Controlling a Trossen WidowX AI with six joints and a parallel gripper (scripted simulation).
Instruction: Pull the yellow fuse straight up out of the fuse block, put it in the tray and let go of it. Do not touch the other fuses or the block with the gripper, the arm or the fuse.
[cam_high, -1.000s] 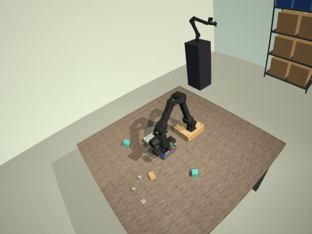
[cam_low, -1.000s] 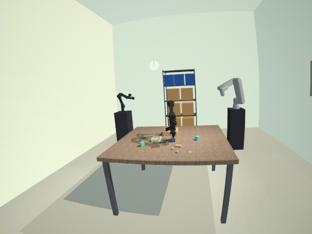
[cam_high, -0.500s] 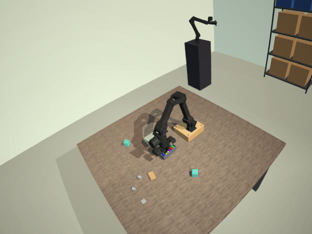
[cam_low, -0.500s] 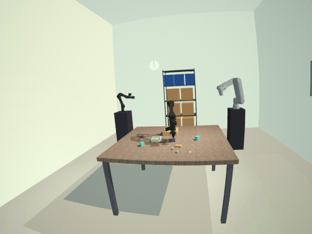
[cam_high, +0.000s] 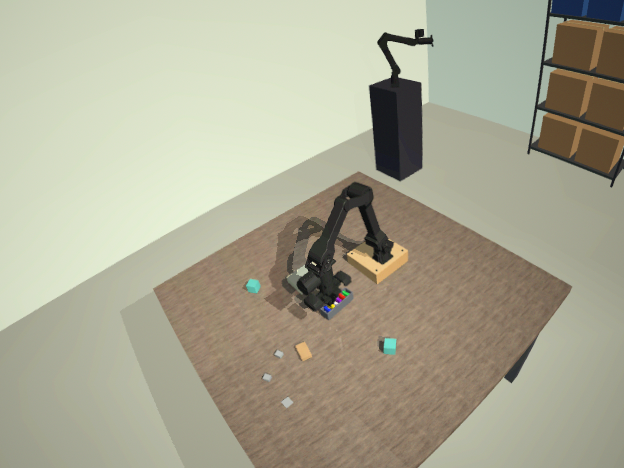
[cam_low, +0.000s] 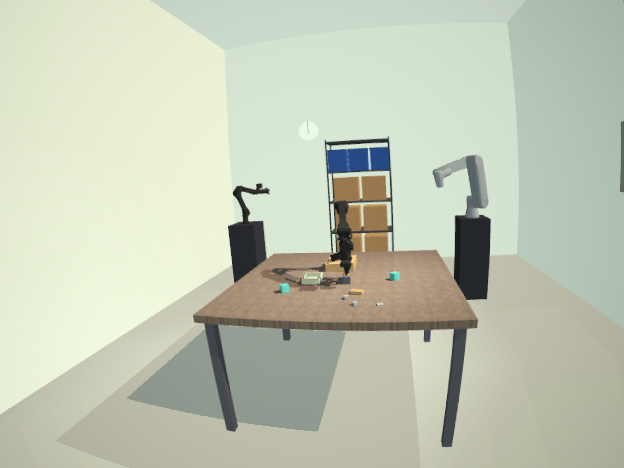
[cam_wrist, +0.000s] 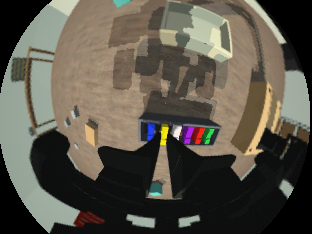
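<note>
Now: the cream tray 210 mm to the right of my gripper tip, 40 mm below it and 30 mm behind it. From my gripper tip the other things lie so: yellow fuse: 10 mm below.
</note>
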